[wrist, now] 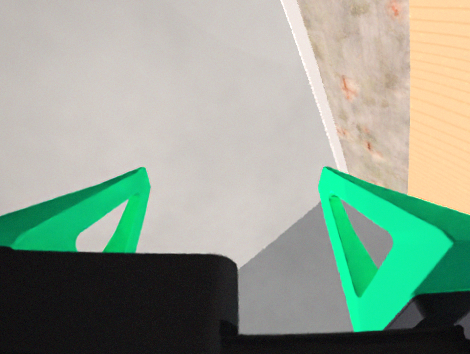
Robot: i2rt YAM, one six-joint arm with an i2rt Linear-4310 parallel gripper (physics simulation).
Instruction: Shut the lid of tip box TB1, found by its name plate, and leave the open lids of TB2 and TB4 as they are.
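Frame: origin at the arm's base, x right, y ahead, z up, level; centimetres.
Where they show: gripper, fingertip midpoint: (234, 177).
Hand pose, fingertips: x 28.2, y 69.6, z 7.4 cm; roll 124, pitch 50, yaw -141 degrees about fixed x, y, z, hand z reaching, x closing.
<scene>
After its pixels a point has its place.
My gripper (234, 177) @(y 69.6, x 28.2, z 7.4 cm) is open, its two green fingers wide apart with no object between them. It hangs above a plain light grey surface. Tip box TB1, its lid and its name plate do not show in the wrist view. TB2 and TB4 do not show in it either.
The light grey table top (165, 100) fills the left and middle, with a pale edge strip (316, 86) on its right. Beyond lie a mottled grey and reddish surface (370, 80) and a light wood-grained surface (440, 100) @(y 76.8, x 9.4, z -19.8 cm). A dark shadow lies at the lower middle.
</scene>
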